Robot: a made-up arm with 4 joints.
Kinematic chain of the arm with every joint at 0, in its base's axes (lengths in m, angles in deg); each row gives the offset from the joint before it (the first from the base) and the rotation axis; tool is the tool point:
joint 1: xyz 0 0 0.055 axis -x
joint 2: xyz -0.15 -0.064 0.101 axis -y
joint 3: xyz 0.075 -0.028 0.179 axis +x
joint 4: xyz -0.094 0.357 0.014 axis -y
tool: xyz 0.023 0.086 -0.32
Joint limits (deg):
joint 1: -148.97..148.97
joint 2: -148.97..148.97
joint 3: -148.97..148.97
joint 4: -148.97..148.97
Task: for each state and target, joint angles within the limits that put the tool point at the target. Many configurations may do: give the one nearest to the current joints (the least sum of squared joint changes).
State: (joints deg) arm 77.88 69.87 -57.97 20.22
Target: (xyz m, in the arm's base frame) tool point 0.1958 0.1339 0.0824
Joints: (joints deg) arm 65.25 78.55 -43.81 17.68
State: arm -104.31 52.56 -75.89 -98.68
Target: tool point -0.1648 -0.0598 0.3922
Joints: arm -141.72 60.38 -65.58 -125.45
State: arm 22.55 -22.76 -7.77 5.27
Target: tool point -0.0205 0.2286 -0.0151
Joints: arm -23.75 7.82 -25.94 16.38
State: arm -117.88 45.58 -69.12 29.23
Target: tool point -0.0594 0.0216 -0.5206
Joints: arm -102.88 48.96 -119.10 10.92
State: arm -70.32 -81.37 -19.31 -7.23
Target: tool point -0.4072 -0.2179 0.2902
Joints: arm -78.01 -93.59 -25.76 -27.15
